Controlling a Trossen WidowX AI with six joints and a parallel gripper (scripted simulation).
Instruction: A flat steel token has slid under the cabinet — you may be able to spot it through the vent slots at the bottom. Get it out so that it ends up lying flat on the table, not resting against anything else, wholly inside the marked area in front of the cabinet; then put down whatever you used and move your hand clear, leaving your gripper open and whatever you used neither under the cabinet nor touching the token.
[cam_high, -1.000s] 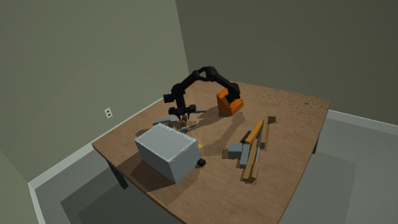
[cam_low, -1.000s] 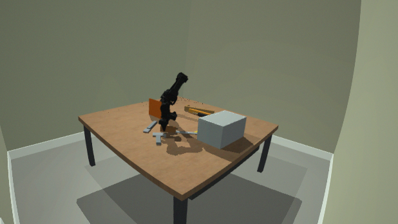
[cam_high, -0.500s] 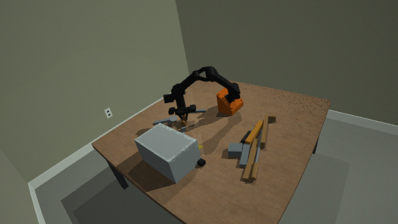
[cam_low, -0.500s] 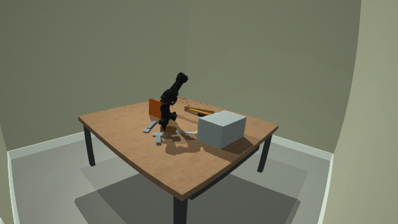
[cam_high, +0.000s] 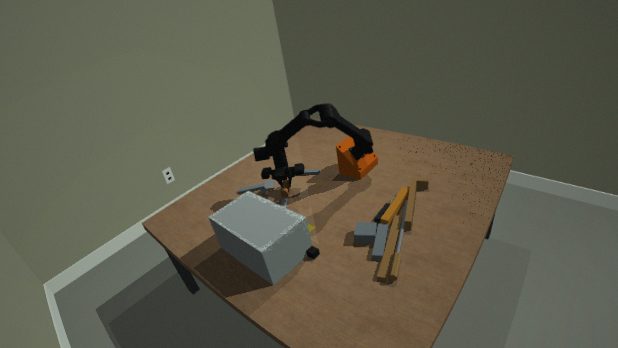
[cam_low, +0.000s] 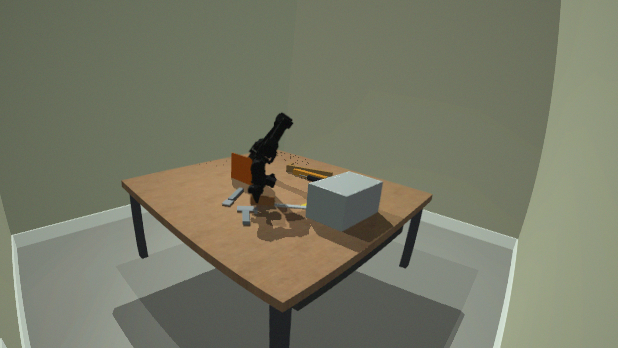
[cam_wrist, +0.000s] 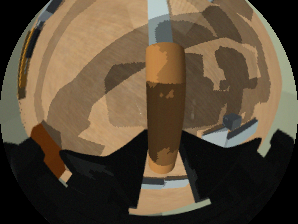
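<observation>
Now: the grey t-piece 7 cm ahead of my gripper tip and 11 cm to the right of it. Also, from my gripper tip: grey block: 3 cm ahead, 48 cm to the left, 1 cm above; wooden stick: 2 cm ahead, 59 cm to the left; orange bar: 16 cm behind, 48 cm to the left, 1 cm above.
</observation>
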